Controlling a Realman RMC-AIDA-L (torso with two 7-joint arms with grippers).
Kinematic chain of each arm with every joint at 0, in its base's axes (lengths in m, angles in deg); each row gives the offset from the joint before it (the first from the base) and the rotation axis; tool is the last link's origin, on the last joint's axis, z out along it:
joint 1: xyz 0 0 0.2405 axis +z
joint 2: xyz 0 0 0 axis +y
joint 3: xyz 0 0 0.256 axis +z
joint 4: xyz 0 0 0 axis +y
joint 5: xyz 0 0 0.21 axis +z
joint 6: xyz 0 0 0 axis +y
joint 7: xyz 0 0 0.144 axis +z
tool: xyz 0 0 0
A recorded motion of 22 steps. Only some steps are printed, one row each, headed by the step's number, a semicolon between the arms.
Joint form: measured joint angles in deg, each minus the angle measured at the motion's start. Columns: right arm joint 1, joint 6, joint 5, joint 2, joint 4, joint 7, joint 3; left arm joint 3, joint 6, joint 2, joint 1, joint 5, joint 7, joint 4.
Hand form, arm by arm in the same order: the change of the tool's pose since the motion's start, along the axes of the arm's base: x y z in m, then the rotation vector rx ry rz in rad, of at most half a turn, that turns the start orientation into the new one. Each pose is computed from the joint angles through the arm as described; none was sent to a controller.
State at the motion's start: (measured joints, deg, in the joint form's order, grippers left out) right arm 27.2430 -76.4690 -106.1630 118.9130 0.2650 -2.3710 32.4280; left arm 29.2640 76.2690 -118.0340 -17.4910 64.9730 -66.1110 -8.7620
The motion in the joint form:
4: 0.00 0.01 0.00 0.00 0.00 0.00 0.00; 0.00 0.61 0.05 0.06 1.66 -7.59 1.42
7: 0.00 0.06 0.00 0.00 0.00 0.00 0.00; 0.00 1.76 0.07 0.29 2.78 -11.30 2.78
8: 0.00 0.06 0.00 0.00 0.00 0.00 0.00; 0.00 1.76 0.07 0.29 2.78 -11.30 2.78
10: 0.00 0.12 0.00 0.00 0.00 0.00 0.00; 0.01 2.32 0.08 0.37 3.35 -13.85 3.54
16: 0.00 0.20 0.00 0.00 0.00 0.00 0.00; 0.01 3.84 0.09 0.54 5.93 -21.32 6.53
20: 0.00 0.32 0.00 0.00 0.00 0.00 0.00; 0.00 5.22 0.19 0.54 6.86 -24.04 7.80
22: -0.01 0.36 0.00 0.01 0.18 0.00 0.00; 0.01 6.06 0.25 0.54 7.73 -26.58 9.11
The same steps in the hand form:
4: 0.0000 0.0000 0.0000 -0.0001 0.0000 -0.0001; 0.0019 0.0022 0.0029 -0.0183 -0.1057 -0.0033
7: 0.0001 0.0000 -0.0001 -0.0006 0.0000 -0.0009; 0.0038 0.0033 0.0071 -0.0216 -0.1511 -0.0216
8: 0.0001 0.0000 -0.0001 -0.0006 0.0000 -0.0009; 0.0038 0.0033 0.0071 -0.0216 -0.1511 -0.0216
10: 0.0002 0.0001 -0.0002 -0.0011 0.0001 -0.0018; 0.0048 0.0042 0.0093 -0.0256 -0.1841 -0.0290
16: 0.0004 0.0001 -0.0003 -0.0019 0.0001 -0.0029; 0.0086 0.0080 0.0163 -0.0516 -0.2662 -0.0616
20: 0.0007 0.0001 -0.0004 -0.0030 0.0002 -0.0047; 0.0116 0.0099 0.0211 -0.0574 -0.2955 -0.0883
22: 0.0002 0.0003 -0.0011 -0.0040 0.0031 -0.0040; 0.0136 0.0118 0.0251 -0.0665 -0.3192 -0.1069

